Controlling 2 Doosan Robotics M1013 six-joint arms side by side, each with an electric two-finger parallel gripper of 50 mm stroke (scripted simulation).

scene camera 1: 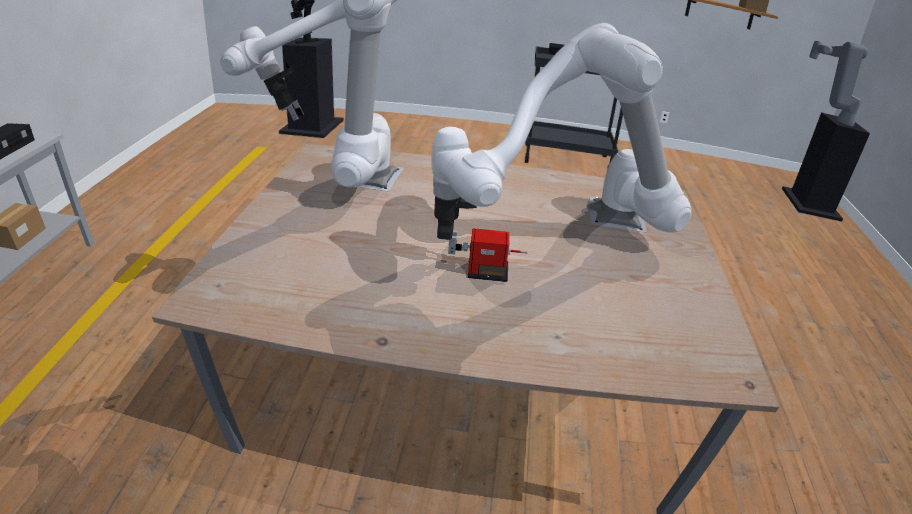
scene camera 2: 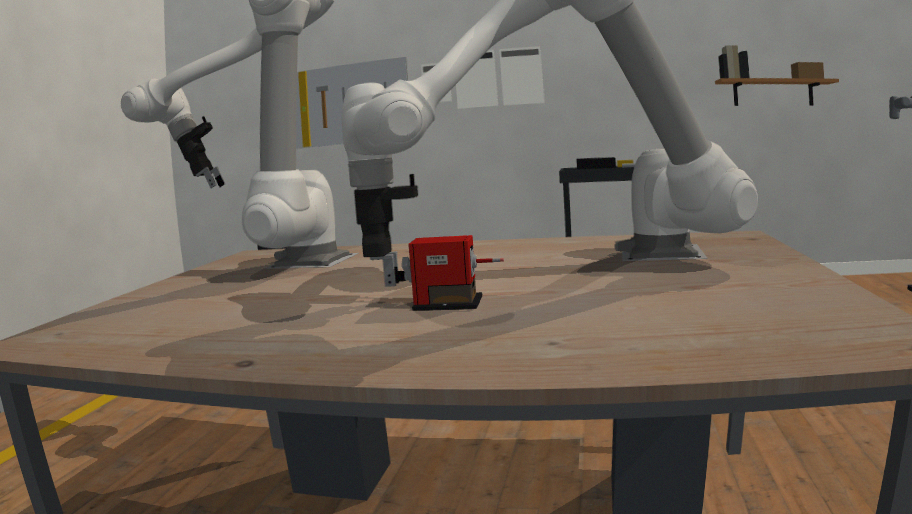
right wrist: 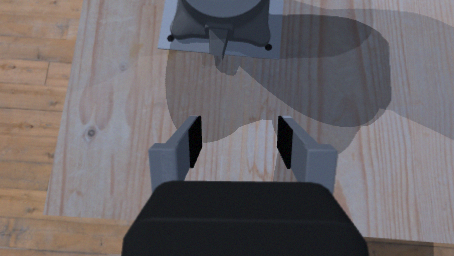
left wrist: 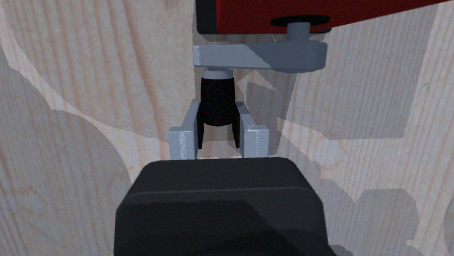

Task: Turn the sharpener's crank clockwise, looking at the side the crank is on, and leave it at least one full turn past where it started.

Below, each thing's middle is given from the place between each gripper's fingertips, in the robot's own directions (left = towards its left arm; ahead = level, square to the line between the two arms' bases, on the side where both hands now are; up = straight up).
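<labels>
Here is the crank [left wrist: 291, 56], and from my left hand [scene camera 2: 392, 284] it is 30 mm to the left of it, 10 mm ahead of it and 10 mm above it.
Counted from my right hand [scene camera 2: 218, 186], the crank is 45 cm ahead of it, 77 cm to the left of it and 21 cm below it.
</labels>
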